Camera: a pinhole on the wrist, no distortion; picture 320 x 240 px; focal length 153.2 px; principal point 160.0 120.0 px. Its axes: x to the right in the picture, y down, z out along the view. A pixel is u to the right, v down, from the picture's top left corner.
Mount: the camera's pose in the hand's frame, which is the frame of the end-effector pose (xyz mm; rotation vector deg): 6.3 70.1 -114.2 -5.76 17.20 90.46
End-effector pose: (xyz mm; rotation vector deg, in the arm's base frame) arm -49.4 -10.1 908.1 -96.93 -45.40 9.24
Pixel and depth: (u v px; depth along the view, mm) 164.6 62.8 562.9
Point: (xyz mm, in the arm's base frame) 61.0 459.4 671.0
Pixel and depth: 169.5 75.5 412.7
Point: 34.5 289.2 704.4
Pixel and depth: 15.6 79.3 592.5
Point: -277.8 625.7 1109.5
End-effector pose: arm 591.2 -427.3 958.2 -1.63 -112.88 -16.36
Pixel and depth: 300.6 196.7 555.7
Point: 492.0 349.1 766.5
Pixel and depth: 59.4 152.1 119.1
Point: 574.7 -398.6 953.1
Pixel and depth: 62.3 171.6 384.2
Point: 308.3 -417.6 759.1
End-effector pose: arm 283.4 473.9 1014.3 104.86 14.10 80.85
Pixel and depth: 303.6 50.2 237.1
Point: 266.3 302.2 1345.3
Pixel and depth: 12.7 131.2 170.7
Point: 386.1 473.3 992.3
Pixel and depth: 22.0 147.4 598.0
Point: 908.2 386.1 765.3
